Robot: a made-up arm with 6 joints. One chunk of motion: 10 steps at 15 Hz.
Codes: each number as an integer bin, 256 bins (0 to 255) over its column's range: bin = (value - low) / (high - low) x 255, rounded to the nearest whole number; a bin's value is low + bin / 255 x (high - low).
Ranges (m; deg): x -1.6..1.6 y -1.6..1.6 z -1.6..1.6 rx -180..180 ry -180..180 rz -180..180
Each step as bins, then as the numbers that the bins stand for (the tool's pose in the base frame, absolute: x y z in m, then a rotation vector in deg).
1 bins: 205 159 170 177 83 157
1 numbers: 0.9725 0.3953 0.5333 69.88 -62.82 41.65
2 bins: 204 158 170 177 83 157
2 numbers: 0.9600 0.3827 0.5333 69.88 -62.82 41.65
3 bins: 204 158 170 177 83 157
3 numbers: 0.9600 0.3827 0.5333 69.88 -62.82 41.65
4 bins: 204 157 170 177 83 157
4 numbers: 0.9600 0.3702 0.5333 69.88 -62.82 41.65
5 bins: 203 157 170 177 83 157
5 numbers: 0.9475 0.3702 0.5333 69.88 -62.82 41.65
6 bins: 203 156 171 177 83 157
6 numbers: 0.9475 0.3576 0.5459 69.88 -62.82 41.65
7 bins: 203 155 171 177 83 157
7 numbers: 0.9475 0.3451 0.5459 69.88 -62.82 41.65
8 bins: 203 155 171 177 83 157
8 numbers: 0.9475 0.3451 0.5459 69.88 -62.82 41.65
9 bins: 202 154 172 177 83 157
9 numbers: 0.9349 0.3325 0.5584 69.88 -62.82 41.65
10 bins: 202 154 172 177 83 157
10 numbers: 0.9349 0.3325 0.5584 69.88 -62.82 41.65
